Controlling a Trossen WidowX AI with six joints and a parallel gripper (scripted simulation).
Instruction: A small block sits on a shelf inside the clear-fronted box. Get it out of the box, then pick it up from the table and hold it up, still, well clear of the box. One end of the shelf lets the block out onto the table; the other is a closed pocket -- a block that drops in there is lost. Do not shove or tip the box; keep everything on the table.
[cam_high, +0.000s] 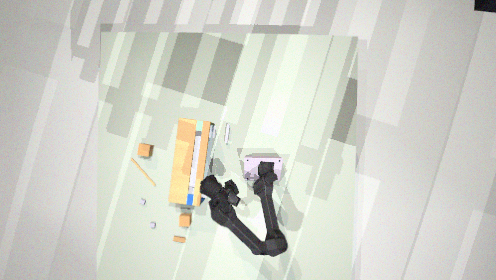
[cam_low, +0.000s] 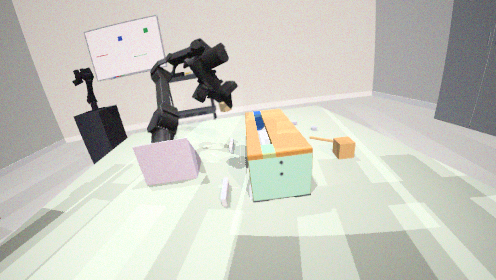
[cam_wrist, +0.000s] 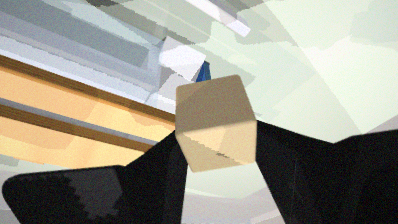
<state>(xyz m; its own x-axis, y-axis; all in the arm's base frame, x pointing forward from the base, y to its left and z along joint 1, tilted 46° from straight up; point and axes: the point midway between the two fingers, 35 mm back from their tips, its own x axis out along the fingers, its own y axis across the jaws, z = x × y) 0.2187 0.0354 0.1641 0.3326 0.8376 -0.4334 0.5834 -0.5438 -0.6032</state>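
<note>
The tan block lies 10 mm behind my gripper tip, 10 mm to the right of it and 10 mm above it. Also, from my gripper tip: box 80 mm ahead, 140 mm to the right, 110 mm below; then orange piece 170 mm ahead, 260 mm to the left, 170 mm below; then thin stick 380 mm ahead, 60 mm to the right, 170 mm below.
</note>
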